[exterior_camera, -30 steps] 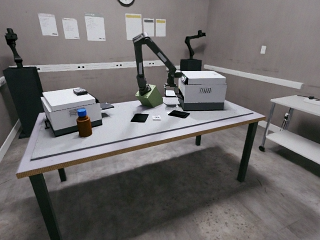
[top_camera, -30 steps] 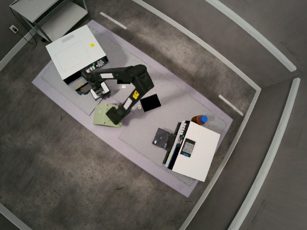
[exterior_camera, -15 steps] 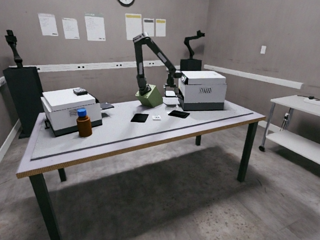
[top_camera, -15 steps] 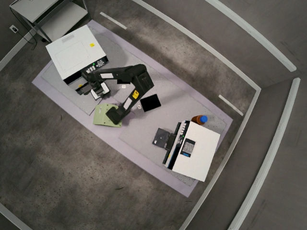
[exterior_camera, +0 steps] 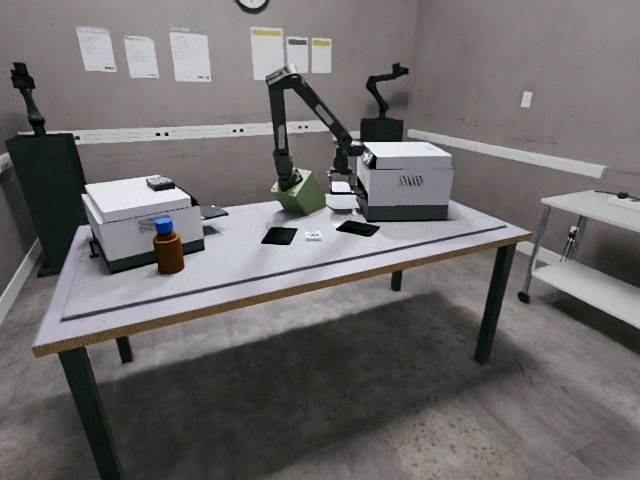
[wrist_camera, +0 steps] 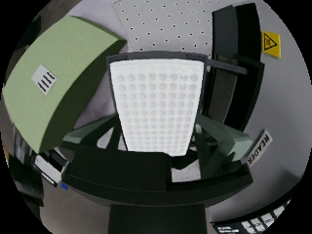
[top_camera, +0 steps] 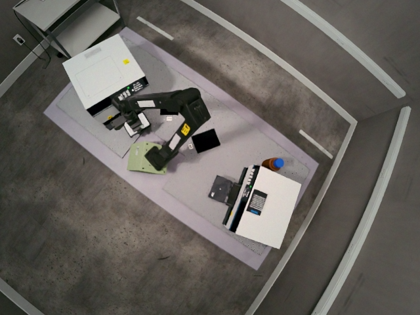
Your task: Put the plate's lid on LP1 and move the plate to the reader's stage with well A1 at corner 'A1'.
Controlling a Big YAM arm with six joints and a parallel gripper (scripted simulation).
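Right now the white well plate is right at my hand. From my hand the other things lie so: black pad (380 mm to the right, 200 mm ahead, 120 mm below); white label (170 mm ahead, 120 mm below, 100 mm to the right); brown capped bottle (810 mm to the right, 330 mm ahead, 10 mm below).
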